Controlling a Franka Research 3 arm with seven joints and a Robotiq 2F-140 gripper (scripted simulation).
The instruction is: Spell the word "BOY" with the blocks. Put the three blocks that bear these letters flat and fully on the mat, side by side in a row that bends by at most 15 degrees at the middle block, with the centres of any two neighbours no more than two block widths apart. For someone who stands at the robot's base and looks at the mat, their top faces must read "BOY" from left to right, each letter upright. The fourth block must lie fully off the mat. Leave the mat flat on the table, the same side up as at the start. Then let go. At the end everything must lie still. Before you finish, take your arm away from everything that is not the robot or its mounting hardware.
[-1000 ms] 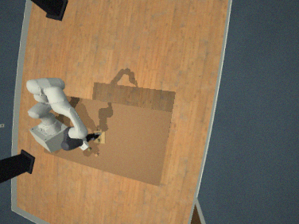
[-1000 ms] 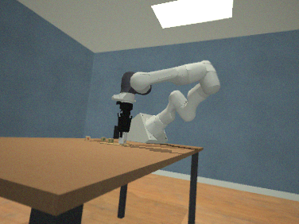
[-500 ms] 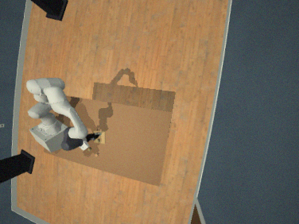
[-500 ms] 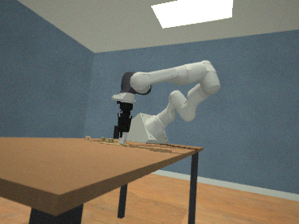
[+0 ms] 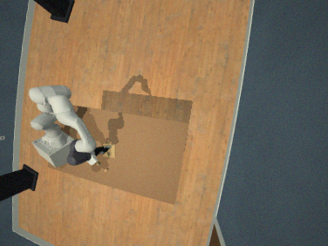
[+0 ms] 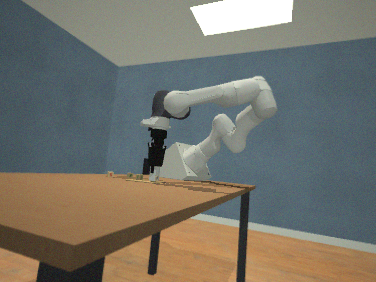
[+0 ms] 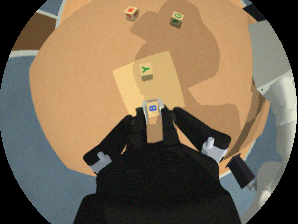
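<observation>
Now: hand 10 mm short of the mat, 40 mm to the left of it and 40 mm above it.
</observation>
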